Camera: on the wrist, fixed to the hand. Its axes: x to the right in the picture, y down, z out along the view.
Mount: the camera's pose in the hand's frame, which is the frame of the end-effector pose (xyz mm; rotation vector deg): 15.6 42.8 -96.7 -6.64 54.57 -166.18
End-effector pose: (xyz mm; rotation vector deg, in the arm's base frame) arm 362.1 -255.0 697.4 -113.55 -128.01 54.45
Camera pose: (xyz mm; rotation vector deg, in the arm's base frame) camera 435.1 -198.9 751.7 77.27 -89.37 -29.89
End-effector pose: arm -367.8 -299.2 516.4 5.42 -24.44 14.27
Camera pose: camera -326.7 -240.7 436.9 20.08 52.48 -143.21
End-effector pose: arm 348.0 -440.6 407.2 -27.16 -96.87 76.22
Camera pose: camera 410.2 -359.6 375.7 57.40 -11.48 -61.85
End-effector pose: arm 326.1 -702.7 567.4 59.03 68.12 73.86
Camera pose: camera 223.5 -693.1 595.8 -93.07 83.31 -46.84
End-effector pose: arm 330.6 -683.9 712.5 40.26 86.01 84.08
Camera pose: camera 230.8 -709.4 740.9 -110.63 59.68 -41.58
